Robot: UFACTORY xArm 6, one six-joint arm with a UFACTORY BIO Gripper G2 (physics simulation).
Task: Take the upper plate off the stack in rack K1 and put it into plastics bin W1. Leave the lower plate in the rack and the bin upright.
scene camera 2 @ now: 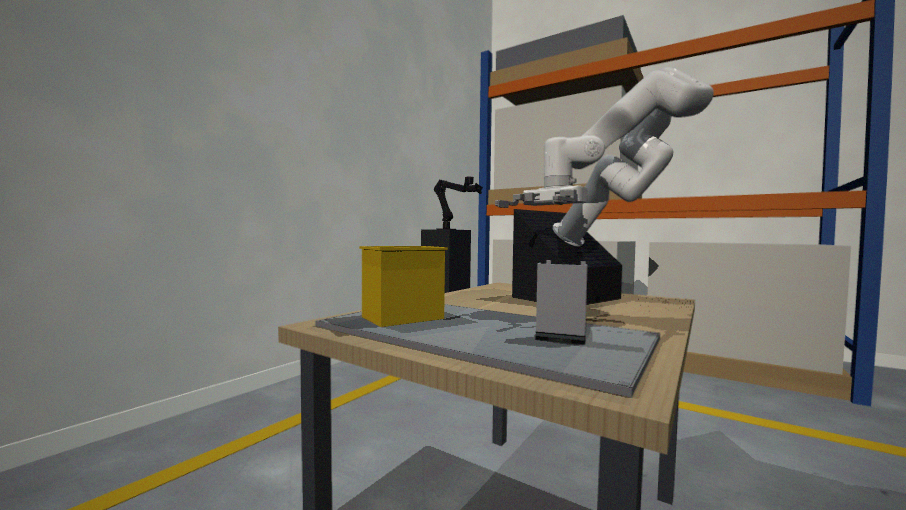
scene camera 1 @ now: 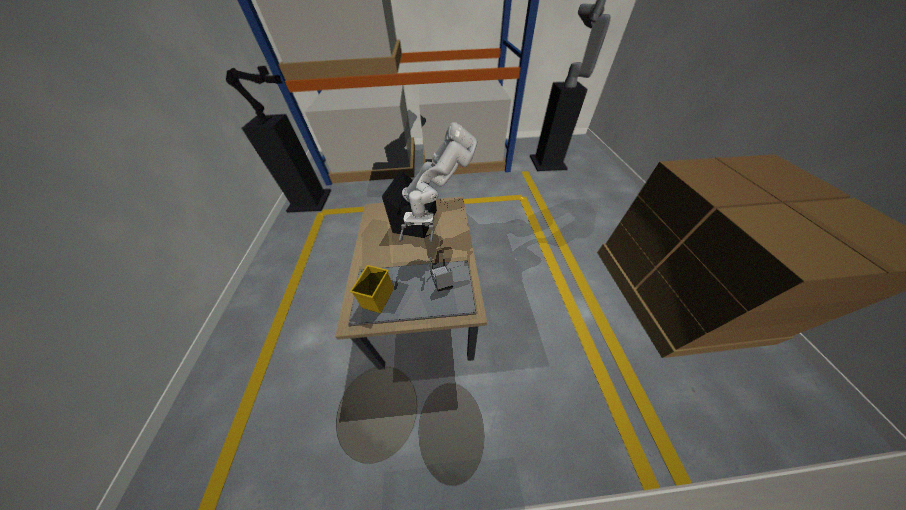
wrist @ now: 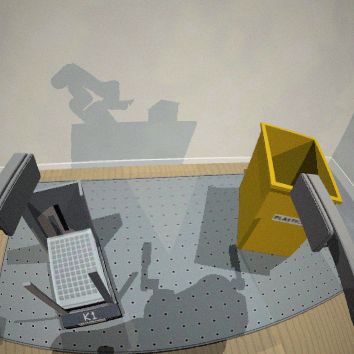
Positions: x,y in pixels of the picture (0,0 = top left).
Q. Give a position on a yellow plastics bin W1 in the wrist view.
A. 268,222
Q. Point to a yellow plastics bin W1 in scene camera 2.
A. At 400,284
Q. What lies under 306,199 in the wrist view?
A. My gripper.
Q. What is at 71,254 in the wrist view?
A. A clear plate.
